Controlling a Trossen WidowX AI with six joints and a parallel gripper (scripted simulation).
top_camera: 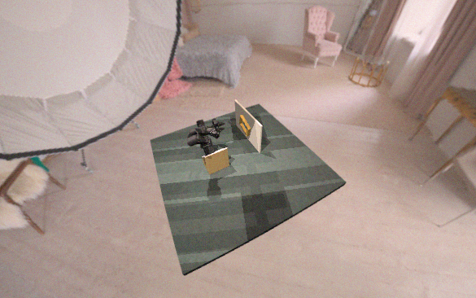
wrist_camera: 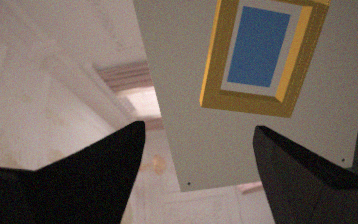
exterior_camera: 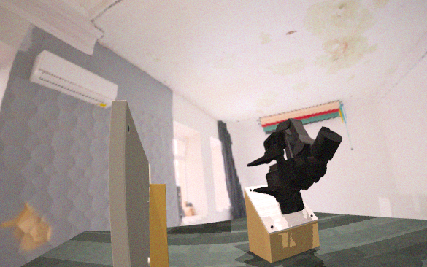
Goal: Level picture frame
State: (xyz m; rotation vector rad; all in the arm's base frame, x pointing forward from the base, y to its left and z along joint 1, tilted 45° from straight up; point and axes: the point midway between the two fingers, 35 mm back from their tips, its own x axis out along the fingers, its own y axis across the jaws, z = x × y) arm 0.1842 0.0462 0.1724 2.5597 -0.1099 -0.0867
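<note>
Right now my gripper tip is 20 cm short of the picture frame, 8 cm above it and 1 cm to the left of it. The rest, counted from my gripper tip: wall panel: 21 cm ahead, 9 cm below, 1 cm to the right.
</note>
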